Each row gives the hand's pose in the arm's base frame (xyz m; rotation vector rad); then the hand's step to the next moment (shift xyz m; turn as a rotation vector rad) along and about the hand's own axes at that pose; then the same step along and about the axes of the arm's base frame.
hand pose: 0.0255 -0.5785 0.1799 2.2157 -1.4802 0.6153
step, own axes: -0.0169 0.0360 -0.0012 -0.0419 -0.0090 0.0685
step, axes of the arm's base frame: -0.0394 0.0005 -0.0054 0.0034 -0.0032 -0.0807
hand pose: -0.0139 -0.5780 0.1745 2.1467 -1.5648 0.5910
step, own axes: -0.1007 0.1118 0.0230 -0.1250 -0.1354 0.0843
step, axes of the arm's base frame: -0.1327 0.0342 -0.0663 0.1027 0.0881 -0.1509
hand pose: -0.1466 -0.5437 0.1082 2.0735 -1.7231 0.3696
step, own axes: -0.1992 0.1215 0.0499 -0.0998 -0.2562 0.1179
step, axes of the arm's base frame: -0.1613 0.1314 -0.1169 0.2238 0.0679 -0.1865
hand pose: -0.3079 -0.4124 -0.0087 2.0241 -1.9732 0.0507
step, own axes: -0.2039 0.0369 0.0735 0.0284 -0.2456 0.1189
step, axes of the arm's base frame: -0.0602 0.1796 -0.1117 0.2195 -0.0566 -0.1545
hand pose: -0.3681 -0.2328 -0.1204 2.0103 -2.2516 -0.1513
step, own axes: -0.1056 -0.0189 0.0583 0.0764 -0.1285 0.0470
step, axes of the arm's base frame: 0.0212 0.1025 -0.0629 0.1104 -0.0907 -0.0645
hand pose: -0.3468 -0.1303 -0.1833 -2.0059 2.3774 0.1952
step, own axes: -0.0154 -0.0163 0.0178 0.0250 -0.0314 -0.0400
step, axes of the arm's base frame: 0.0176 0.0144 -0.0174 0.0291 -0.0341 0.0347
